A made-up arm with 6 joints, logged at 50 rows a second.
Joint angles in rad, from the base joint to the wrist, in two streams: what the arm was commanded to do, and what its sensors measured. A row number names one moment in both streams.
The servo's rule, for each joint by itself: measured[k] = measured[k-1] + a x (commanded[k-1-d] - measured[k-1]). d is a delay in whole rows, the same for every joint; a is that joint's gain. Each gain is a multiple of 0.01, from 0.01 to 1. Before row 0 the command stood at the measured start. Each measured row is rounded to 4 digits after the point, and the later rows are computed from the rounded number. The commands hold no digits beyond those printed.
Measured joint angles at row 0:
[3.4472, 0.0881, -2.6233, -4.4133, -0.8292, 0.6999]
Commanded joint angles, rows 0 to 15:
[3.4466, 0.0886, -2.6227, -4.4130, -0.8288, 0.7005]
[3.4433, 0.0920, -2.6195, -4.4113, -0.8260, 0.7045]
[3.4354, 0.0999, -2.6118, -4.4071, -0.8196, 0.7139]
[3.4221, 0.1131, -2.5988, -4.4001, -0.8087, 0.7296]
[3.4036, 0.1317, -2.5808, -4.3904, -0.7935, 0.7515]
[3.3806, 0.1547, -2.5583, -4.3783, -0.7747, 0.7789]
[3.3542, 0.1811, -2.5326, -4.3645, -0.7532, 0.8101]
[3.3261, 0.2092, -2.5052, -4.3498, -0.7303, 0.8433]
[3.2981, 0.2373, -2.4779, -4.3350, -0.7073, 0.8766]
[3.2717, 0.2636, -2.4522, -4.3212, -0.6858, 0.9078]
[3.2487, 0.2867, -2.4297, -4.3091, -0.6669, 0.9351]
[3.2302, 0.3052, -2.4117, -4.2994, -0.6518, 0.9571]
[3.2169, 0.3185, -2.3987, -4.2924, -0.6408, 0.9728]
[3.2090, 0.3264, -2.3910, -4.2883, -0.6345, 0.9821]
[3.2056, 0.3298, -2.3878, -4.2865, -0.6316, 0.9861]
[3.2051, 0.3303, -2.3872, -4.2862, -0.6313, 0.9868]
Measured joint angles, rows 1 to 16:
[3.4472, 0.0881, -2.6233, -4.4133, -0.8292, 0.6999]
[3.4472, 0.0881, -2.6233, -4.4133, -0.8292, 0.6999]
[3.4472, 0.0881, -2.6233, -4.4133, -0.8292, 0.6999]
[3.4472, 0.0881, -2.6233, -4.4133, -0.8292, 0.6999]
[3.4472, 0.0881, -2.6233, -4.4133, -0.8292, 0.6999]
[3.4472, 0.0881, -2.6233, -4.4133, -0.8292, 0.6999]
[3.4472, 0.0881, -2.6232, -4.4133, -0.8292, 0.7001]
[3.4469, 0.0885, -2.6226, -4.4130, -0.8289, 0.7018]
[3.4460, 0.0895, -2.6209, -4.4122, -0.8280, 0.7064]
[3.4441, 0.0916, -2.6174, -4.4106, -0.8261, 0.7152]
[3.4409, 0.0952, -2.6115, -4.4080, -0.8228, 0.7290]
[3.4361, 0.1006, -2.6030, -4.4041, -0.8180, 0.7480]
[3.4295, 0.1078, -2.5917, -4.3990, -0.8115, 0.7716]
[3.4212, 0.1169, -2.5779, -4.3926, -0.8034, 0.7988]
[3.4114, 0.1277, -2.5619, -4.3851, -0.7938, 0.8284]
[3.4002, 0.1399, -2.5443, -4.3768, -0.7830, 0.8586]
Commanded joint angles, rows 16 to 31:
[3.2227, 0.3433, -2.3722, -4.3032, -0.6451, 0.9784]
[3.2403, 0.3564, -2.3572, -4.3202, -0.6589, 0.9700]
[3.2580, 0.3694, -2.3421, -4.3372, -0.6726, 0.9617]
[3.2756, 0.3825, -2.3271, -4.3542, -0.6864, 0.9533]
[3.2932, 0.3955, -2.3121, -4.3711, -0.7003, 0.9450]
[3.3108, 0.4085, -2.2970, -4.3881, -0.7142, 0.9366]
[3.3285, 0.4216, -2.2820, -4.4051, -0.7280, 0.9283]
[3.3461, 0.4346, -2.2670, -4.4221, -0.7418, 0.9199]
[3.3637, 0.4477, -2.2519, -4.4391, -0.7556, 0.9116]
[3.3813, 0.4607, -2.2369, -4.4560, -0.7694, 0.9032]
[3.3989, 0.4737, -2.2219, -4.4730, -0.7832, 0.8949]
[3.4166, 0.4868, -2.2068, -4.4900, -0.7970, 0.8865]
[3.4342, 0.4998, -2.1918, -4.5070, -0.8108, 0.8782]
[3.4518, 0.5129, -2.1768, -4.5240, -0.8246, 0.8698]
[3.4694, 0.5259, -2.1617, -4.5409, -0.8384, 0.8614]
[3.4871, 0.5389, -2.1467, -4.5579, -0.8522, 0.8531]
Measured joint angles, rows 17 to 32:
[3.3881, 0.1531, -2.5260, -4.3680, -0.7714, 0.8877]
[3.3755, 0.1668, -2.5077, -4.3591, -0.7594, 0.9141]
[3.3628, 0.1805, -2.4903, -4.3504, -0.7475, 0.9364]
[3.3505, 0.1936, -2.4744, -4.3423, -0.7362, 0.9538]
[3.3389, 0.2059, -2.4605, -4.3350, -0.7257, 0.9661]
[3.3282, 0.2171, -2.4488, -4.3287, -0.7163, 0.9740]
[3.3198, 0.2285, -2.4365, -4.3254, -0.7092, 0.9757]
[3.3134, 0.2400, -2.4238, -4.3247, -0.7042, 0.9735]
[3.3090, 0.2516, -2.4107, -4.3263, -0.7010, 0.9690]
[3.3063, 0.2634, -2.3973, -4.3299, -0.6995, 0.9630]
[3.3053, 0.2753, -2.3837, -4.3353, -0.6996, 0.9562]
[3.3057, 0.2873, -2.3698, -4.3422, -0.7011, 0.9488]
[3.3075, 0.2994, -2.3558, -4.3504, -0.7038, 0.9410]
[3.3106, 0.3116, -2.3416, -4.3597, -0.7076, 0.9330]
[3.3148, 0.3238, -2.3272, -4.3700, -0.7124, 0.9249]
[3.3201, 0.3361, -2.3128, -4.3812, -0.7181, 0.9167]

